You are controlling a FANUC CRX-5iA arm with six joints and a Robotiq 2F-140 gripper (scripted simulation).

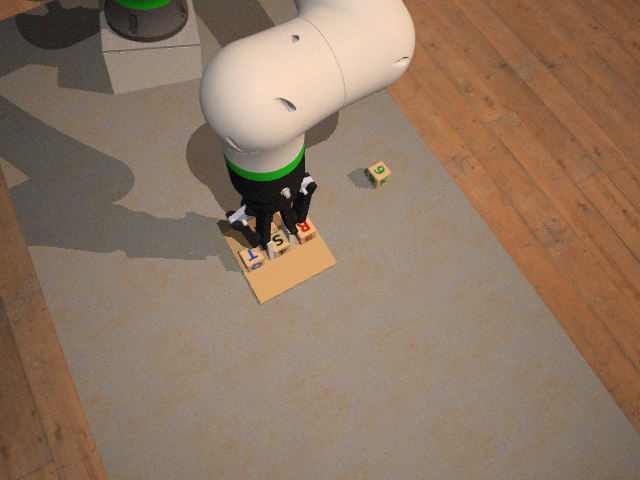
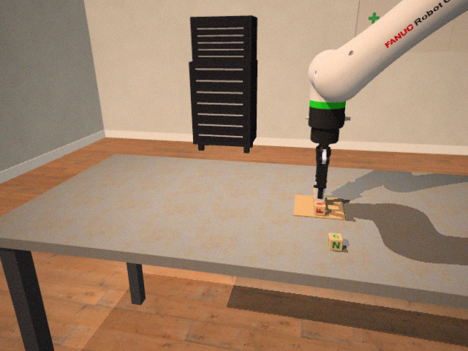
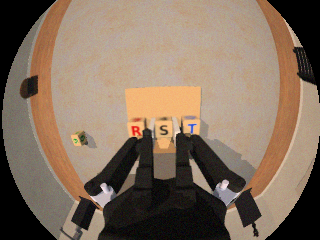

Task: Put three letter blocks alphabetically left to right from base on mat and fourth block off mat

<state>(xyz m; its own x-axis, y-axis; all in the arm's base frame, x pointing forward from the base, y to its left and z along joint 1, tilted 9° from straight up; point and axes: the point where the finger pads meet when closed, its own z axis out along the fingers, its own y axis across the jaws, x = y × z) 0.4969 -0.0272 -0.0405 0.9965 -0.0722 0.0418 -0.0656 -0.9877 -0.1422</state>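
Right now my hand is 20 mm above the S block. From my hand the other things lie so: tan mat (40 mm below); green-marked block (20 mm behind, 220 mm to the left, 20 mm below).
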